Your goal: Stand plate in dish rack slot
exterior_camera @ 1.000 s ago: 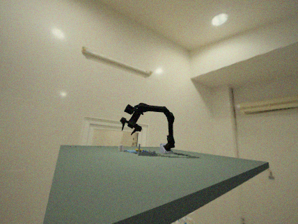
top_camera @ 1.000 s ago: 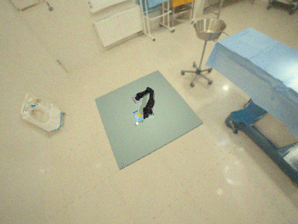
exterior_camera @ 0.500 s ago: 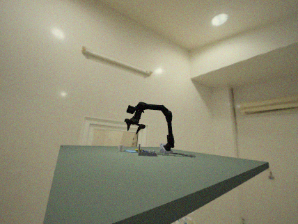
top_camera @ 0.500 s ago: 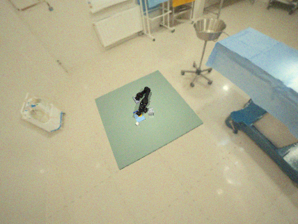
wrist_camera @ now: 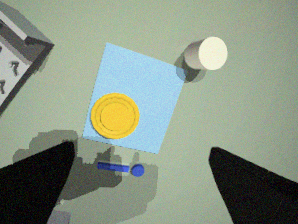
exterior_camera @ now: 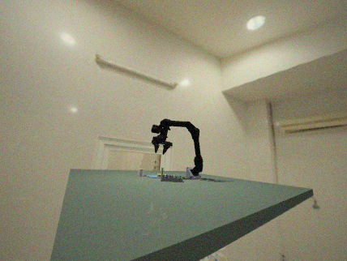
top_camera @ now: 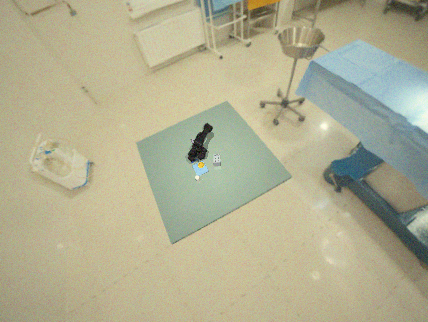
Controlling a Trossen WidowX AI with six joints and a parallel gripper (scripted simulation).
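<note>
Now: the yellow plate 30 mm behind my gripper tip, 10 mm to the left of it and 160 mm below it. Also, from my gripper tip: grey dish rack 10 mm ahead, 180 mm to the left, 150 mm below; then white cup 90 mm ahead, 90 mm to the right, 150 mm below; then blue mat 10 mm behind, 10 mm to the right, 170 mm below.
</note>
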